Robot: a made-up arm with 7 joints. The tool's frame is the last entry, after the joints. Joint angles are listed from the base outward. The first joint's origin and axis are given. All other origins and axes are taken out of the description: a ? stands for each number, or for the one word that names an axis. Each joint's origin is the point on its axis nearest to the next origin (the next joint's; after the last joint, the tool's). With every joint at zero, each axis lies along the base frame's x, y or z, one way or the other. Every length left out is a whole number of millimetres.
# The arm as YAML. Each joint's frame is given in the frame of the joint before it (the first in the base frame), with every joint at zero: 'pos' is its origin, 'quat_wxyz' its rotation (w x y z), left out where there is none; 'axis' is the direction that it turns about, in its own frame. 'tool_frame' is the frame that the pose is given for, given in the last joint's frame.
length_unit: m
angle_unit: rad
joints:
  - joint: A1
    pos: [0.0, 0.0, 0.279]
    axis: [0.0, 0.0, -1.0]
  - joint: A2
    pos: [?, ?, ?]
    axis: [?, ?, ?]
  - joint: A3
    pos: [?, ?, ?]
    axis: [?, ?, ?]
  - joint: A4
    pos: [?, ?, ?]
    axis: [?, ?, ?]
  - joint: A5
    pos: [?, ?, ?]
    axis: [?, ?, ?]
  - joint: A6
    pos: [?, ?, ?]
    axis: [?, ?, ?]
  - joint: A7
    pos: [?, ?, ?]
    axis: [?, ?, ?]
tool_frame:
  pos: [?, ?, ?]
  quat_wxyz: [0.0, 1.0, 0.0, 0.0]
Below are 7 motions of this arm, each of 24 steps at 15 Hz.
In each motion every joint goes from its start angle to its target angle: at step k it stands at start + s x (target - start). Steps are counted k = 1, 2, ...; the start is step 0. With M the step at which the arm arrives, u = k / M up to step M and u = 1 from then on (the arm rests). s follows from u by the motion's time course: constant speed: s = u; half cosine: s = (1 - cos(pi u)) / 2; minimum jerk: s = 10 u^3 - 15 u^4 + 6 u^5.
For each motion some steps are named. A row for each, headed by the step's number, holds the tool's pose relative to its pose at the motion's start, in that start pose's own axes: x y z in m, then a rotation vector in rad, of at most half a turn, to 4 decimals.
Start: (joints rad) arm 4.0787 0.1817 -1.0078 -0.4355 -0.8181 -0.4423 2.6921
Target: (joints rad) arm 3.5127 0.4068 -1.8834 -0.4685 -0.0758 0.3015 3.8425
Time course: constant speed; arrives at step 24
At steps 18, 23, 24:
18: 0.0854 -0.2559 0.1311 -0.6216 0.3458 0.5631
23: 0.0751 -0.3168 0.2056 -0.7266 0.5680 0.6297
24: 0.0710 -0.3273 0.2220 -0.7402 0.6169 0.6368

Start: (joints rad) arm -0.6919 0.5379 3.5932 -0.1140 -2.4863 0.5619 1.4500
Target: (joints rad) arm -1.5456 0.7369 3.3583 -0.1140 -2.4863 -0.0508 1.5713
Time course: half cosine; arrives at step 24
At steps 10, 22, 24:
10: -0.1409 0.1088 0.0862 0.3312 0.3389 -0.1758
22: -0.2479 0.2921 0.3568 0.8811 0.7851 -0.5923
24: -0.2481 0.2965 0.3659 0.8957 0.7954 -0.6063

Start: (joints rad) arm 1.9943 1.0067 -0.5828 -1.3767 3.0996 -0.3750 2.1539
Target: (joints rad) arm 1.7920 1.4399 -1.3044 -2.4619 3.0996 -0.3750 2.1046
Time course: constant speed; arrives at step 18
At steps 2, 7, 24:
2: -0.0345 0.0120 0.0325 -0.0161 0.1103 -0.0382
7: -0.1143 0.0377 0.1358 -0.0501 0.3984 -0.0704
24: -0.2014 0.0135 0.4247 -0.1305 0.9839 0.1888

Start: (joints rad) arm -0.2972 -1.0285 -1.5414 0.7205 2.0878 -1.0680 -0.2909
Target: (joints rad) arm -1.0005 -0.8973 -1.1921 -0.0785 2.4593 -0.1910 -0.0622
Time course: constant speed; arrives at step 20
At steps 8, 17, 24:
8: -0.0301 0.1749 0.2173 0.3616 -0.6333 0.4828
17: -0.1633 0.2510 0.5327 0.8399 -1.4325 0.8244
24: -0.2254 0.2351 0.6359 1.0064 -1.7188 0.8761

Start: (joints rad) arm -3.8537 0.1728 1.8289 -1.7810 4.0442 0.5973 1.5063
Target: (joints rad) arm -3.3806 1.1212 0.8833 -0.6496 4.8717 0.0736 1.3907
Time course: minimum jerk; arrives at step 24
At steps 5, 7, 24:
5: 0.0284 0.0088 -0.0061 0.1070 -0.0151 -0.0237
7: 0.0702 0.0148 -0.0105 0.2510 -0.0461 -0.0686
24: 0.4369 -0.4798 0.0731 1.0955 -1.0739 -0.9373

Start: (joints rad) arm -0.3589 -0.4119 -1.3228 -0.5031 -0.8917 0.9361 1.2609
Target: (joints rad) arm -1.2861 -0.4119 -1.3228 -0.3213 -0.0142 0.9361 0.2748
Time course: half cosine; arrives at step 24
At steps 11, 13, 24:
11: -0.0226 0.1009 0.0832 0.2227 -0.0054 -0.4692
13: -0.0216 0.1274 0.1119 0.2833 0.0038 -0.6183
24: 0.0068 0.1983 0.2121 0.4603 0.0644 -1.1297

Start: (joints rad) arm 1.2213 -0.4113 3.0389 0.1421 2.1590 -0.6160 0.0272
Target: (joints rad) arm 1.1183 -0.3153 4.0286 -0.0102 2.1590 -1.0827 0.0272
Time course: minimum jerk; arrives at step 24
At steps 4, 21, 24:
4: 0.0006 0.0022 0.0015 -0.0136 0.0099 0.0291
21: 0.0138 0.0589 0.0519 -0.5385 0.2566 0.7100
24: 0.0141 0.0598 0.0529 -0.5501 0.2601 0.7194

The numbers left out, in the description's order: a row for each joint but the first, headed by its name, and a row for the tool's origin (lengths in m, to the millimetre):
A2: xyz 0.0 -0.013 0.0, axis 0.0 1.0 0.0
A3: xyz 0.0 0.0 0.52, axis 0.0 0.0 -1.0
A4: xyz 0.0 -0.015 0.0, axis 0.0 1.0 0.0
A5: xyz 0.0 0.0 0.236, axis 0.0 0.0 -1.0
A6: xyz 0.0 0.0 0.0, axis 0.0 1.0 0.0
A7: xyz 0.0 0.0 0.105, axis 0.0 0.0 -1.0
tool: xyz 0.0 0.0 0.0

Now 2 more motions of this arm.
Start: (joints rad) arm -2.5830 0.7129 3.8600 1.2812 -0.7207 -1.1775 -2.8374
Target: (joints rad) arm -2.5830 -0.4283 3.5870 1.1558 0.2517 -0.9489 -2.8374
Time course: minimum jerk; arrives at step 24
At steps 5, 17, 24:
5: -0.0387 0.0334 0.0240 0.1098 0.0401 0.0465
17: -0.4511 0.1404 0.5527 1.4153 0.5973 0.4377
24: -0.4927 0.0917 0.6777 1.6614 0.7133 0.4660

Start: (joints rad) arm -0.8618 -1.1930 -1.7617 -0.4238 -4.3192 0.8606 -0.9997
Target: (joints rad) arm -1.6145 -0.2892 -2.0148 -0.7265 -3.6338 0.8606 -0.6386
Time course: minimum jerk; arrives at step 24
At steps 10, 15, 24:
10: 0.0143 0.2875 -0.1926 0.5248 -0.0923 0.0797
15: 0.1551 0.6073 -0.2474 1.0093 -0.4318 0.2290
24: 0.3191 0.7805 -0.1883 1.2390 -0.8235 0.3735

